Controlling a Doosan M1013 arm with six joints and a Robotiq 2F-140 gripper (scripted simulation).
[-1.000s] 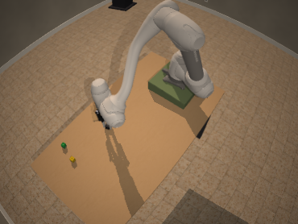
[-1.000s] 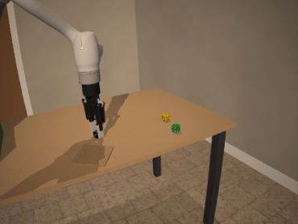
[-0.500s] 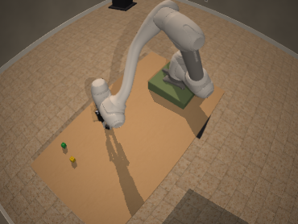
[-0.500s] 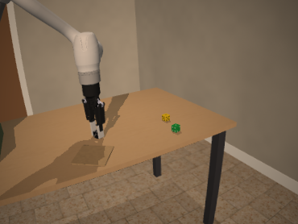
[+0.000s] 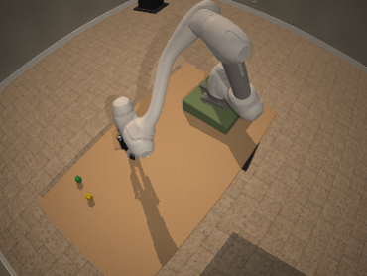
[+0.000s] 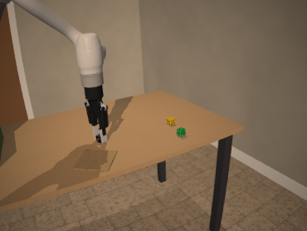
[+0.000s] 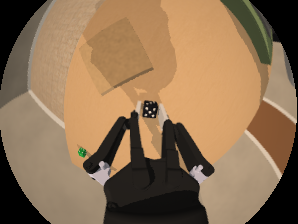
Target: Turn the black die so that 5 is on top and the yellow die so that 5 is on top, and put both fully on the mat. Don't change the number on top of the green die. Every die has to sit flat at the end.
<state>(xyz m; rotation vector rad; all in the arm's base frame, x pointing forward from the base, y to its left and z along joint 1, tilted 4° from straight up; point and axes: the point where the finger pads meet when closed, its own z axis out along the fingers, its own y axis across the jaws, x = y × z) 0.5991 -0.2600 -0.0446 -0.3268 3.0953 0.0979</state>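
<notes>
The black die is 20 mm below my hand. From my hand the other things lie so: mat 90 mm behind, 130 mm to the right, 40 mm below; then green die 290 mm ahead, 200 mm to the right, 20 mm below; then yellow die 340 mm ahead, 80 mm to the right, 20 mm below.
</notes>
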